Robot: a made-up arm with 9 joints. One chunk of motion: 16 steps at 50 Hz.
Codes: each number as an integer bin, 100 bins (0 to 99) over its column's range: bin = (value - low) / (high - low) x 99, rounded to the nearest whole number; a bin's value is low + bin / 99 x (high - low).
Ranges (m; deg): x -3..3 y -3..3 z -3..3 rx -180..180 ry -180..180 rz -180..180
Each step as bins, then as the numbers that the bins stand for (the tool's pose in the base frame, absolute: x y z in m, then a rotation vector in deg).
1 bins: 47 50 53 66 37 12
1 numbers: -0.1515 0.0303 0.2121 60.00 -45.45 -136.36
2 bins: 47 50 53 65 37 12
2 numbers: -0.1515 0.0303 0.2121 56.36 -45.45 -136.36
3 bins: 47 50 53 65 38 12
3 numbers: -0.1515 0.0303 0.2121 56.36 -41.82 -136.36
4 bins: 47 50 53 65 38 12
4 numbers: -0.1515 0.0303 0.2121 56.36 -41.82 -136.36
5 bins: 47 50 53 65 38 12
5 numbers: -0.1515 0.0303 0.2121 56.36 -41.82 -136.36
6 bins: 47 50 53 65 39 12
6 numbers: -0.1515 0.0303 0.2121 56.36 -38.18 -136.36
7 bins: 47 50 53 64 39 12
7 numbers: -0.1515 0.0303 0.2121 52.73 -38.18 -136.36
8 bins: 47 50 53 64 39 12
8 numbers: -0.1515 0.0303 0.2121 52.73 -38.18 -136.36
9 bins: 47 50 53 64 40 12
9 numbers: -0.1515 0.0303 0.2121 52.73 -34.55 -136.36
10 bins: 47 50 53 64 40 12
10 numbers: -0.1515 0.0303 0.2121 52.73 -34.55 -136.36
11 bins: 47 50 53 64 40 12
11 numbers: -0.1515 0.0303 0.2121 52.73 -34.55 -136.36
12 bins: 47 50 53 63 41 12
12 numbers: -0.1515 0.0303 0.2121 49.09 -30.91 -136.36
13 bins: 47 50 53 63 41 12
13 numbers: -0.1515 0.0303 0.2121 49.09 -30.91 -136.36
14 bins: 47 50 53 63 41 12
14 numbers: -0.1515 0.0303 0.2121 49.09 -30.91 -136.36
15 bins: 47 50 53 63 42 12
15 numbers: -0.1515 0.0303 0.2121 49.09 -27.27 -136.36
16 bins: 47 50 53 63 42 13
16 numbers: -0.1515 0.0303 0.2121 49.09 -27.27 -132.73
